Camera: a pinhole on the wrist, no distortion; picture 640 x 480 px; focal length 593.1 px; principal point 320.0 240.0 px. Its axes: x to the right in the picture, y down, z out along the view. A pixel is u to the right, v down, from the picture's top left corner.
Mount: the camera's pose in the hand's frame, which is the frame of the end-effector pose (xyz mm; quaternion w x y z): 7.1 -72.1 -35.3 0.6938 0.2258 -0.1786 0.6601
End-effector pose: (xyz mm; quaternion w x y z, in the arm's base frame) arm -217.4 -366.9 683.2 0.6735 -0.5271 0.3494 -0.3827
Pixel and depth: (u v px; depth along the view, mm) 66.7 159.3 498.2
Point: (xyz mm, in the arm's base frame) -28.6 -407.8 1242.6
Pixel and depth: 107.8 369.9 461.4
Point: -89.1 -246.6 1192.4
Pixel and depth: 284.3 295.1 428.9
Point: 0.7 -267.5 1067.1
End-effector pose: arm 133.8 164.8 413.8 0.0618 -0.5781 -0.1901 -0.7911
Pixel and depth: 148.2 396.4 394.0
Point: 253.1 594.1 309.6
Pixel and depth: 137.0 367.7 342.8
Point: 218.9 550.9 333.2
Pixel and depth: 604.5 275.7 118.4
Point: 187.0 283.7 427.0
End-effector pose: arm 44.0 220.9 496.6 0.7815 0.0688 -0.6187 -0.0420
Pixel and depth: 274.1 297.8 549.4
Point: -346.0 -200.9 501.9
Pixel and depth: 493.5 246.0 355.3
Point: -255.5 21.0 566.4
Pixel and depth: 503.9 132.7 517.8
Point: -384.1 -48.1 699.6
